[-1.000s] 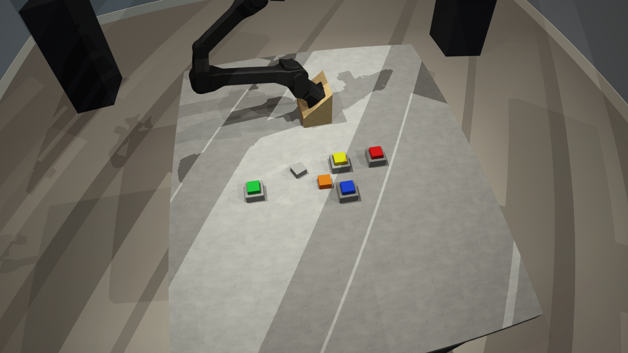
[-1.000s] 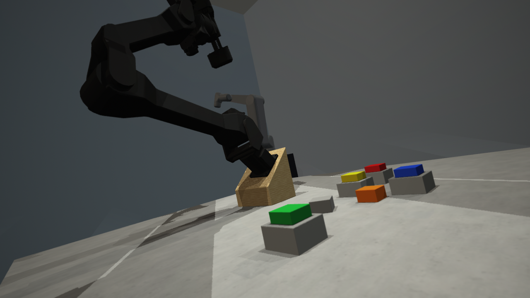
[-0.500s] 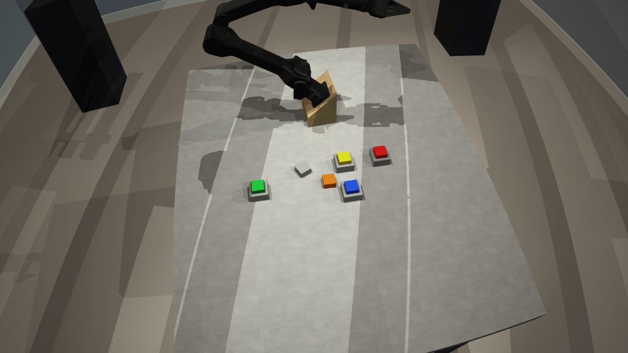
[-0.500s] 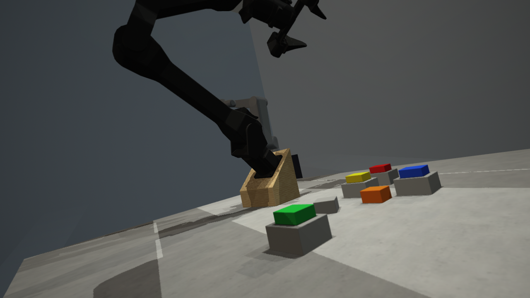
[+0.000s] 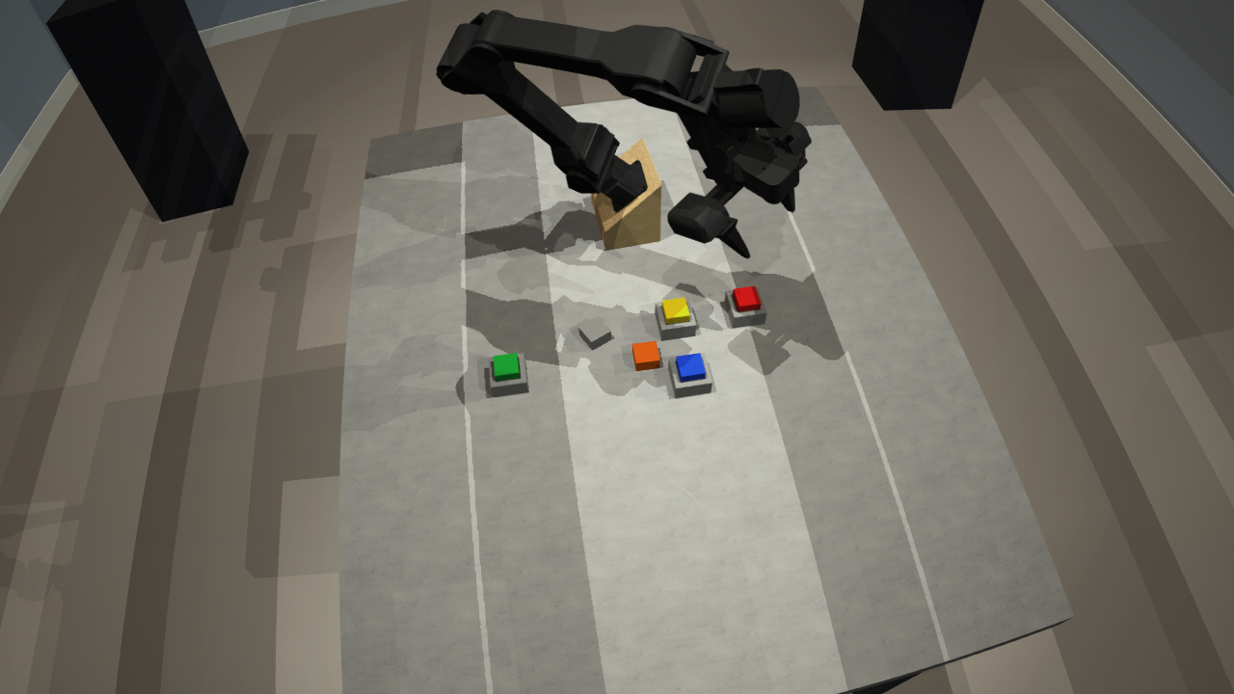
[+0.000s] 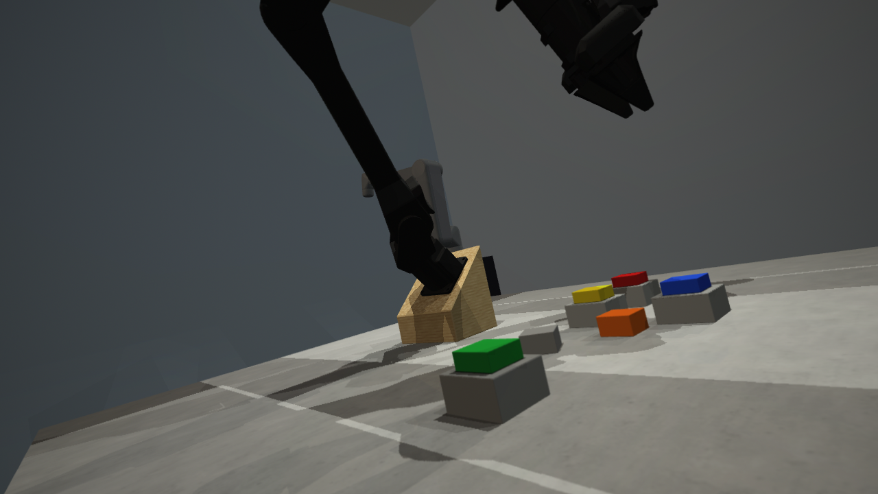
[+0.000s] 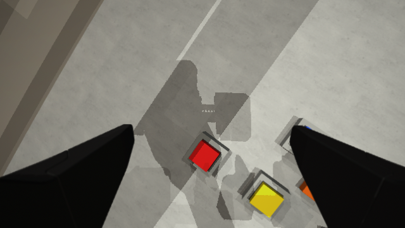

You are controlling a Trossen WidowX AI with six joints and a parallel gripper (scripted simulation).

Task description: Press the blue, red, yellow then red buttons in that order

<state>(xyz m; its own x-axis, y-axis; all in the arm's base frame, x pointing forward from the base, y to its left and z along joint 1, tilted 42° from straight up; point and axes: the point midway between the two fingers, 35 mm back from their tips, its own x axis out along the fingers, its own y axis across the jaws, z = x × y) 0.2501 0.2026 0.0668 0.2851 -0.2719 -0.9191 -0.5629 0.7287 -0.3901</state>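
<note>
My gripper tip is 30 mm short of the blue button, 90 mm to the left of it and 200 mm above it. Round my gripper tip: red button: 60 mm behind, 10 mm to the left, 200 mm below; then orange block: 10 mm behind, 140 mm to the right, 220 mm below; then yellow button: 60 mm behind, 90 mm to the right, 200 mm below.
</note>
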